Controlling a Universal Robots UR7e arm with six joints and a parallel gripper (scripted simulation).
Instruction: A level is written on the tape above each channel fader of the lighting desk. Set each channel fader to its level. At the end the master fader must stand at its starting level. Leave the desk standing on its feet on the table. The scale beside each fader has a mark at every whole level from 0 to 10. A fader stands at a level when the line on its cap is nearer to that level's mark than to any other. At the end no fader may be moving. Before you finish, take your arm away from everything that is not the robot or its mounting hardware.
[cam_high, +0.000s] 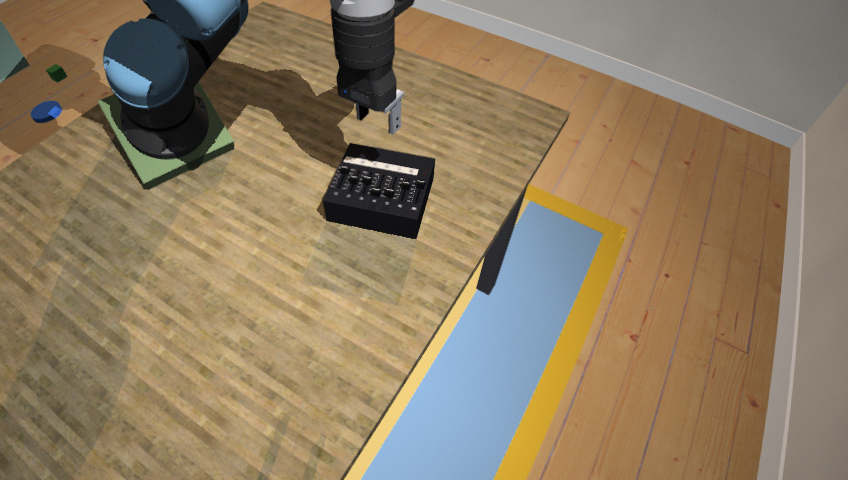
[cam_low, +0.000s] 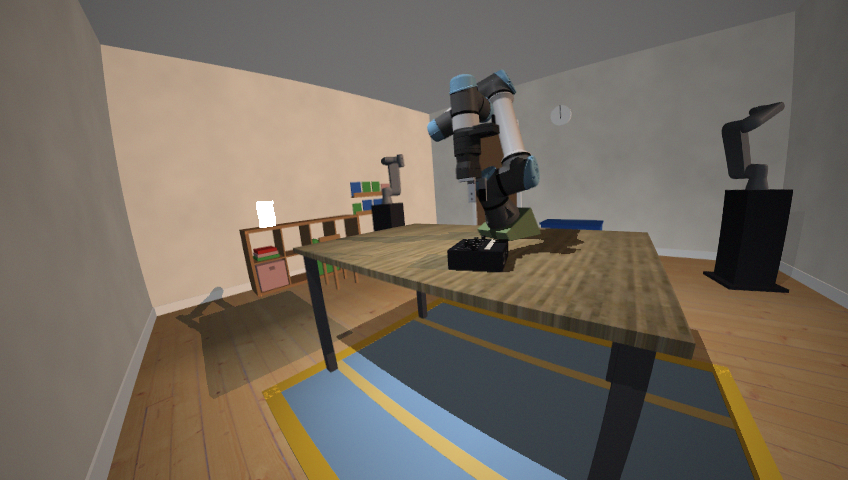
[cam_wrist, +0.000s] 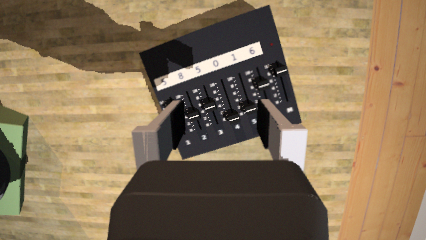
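My gripper is now 130 mm above the channel 5 fader cap, 30 mm to the left of it and 30 mm short of it. The rest, counted from my hand: channel 6 fader cap (130 mm below, 50 mm ahead, 10 mm to the right); then master fader cap (130 mm below, 70 mm ahead).
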